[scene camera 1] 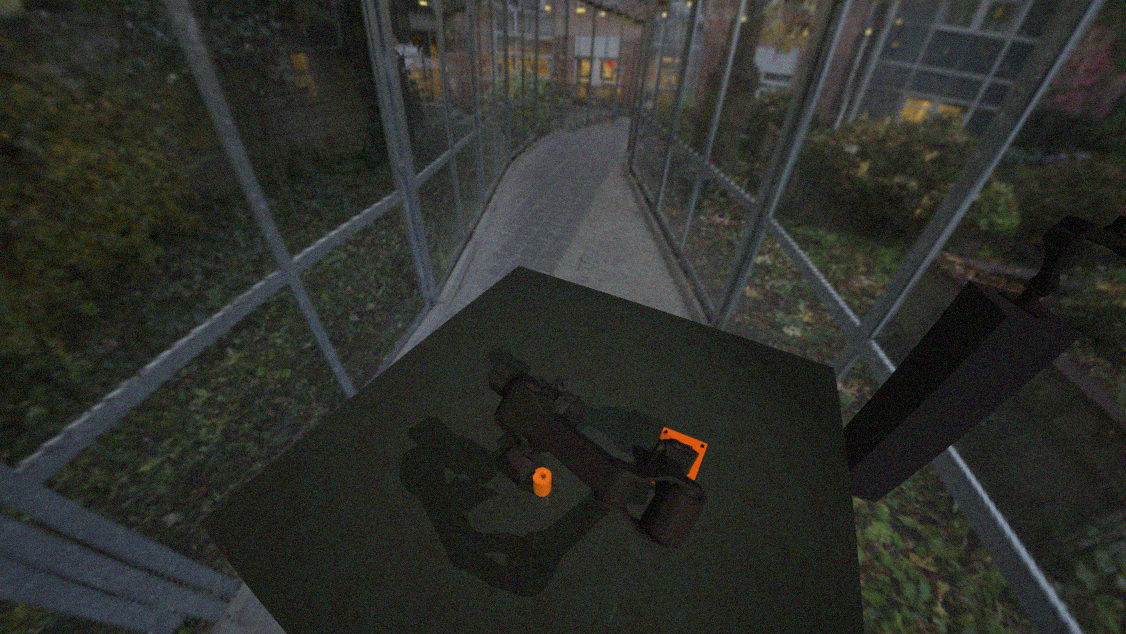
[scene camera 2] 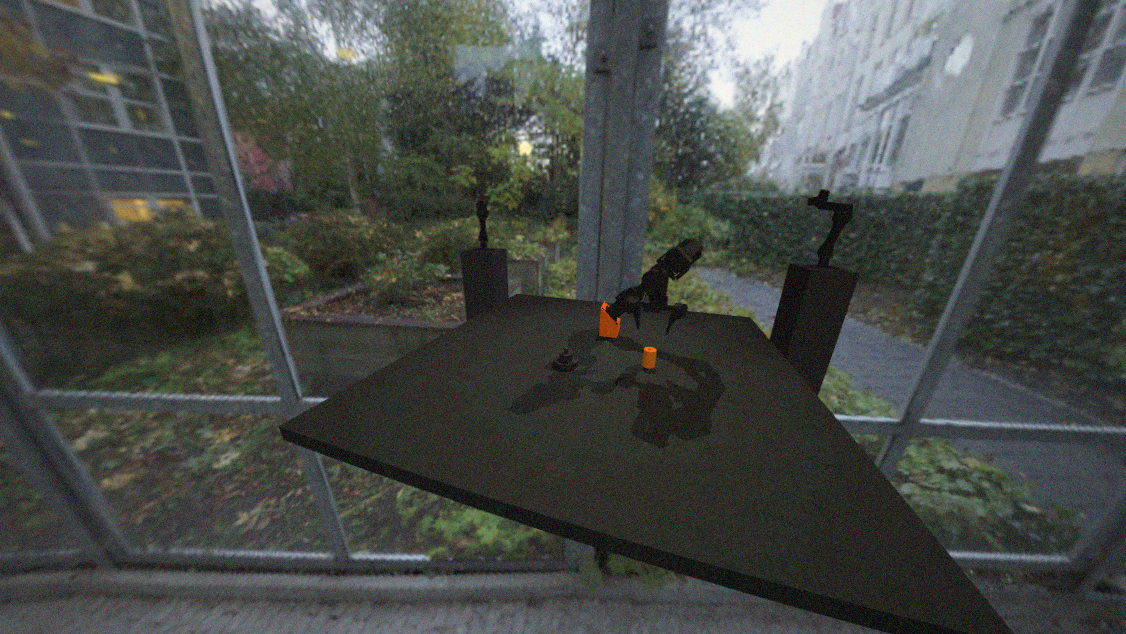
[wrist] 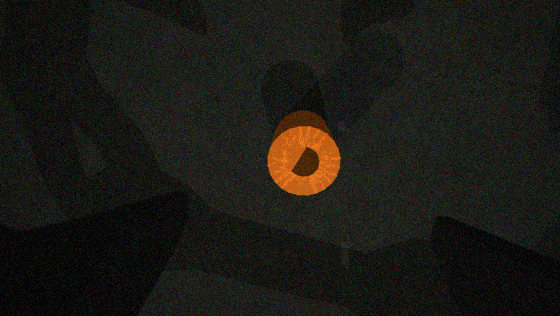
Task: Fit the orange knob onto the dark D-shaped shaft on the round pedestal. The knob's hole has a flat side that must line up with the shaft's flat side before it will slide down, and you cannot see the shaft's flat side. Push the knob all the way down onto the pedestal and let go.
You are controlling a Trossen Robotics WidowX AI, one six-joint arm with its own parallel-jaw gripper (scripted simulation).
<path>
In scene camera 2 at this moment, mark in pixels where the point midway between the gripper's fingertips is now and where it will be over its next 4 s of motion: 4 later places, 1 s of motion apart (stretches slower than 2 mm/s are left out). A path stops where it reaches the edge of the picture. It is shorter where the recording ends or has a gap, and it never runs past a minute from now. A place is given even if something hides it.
My gripper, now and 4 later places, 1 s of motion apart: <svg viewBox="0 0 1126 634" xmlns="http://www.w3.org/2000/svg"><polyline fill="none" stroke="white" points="652,331 649,349 648,361 647,351 642,325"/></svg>
</path>
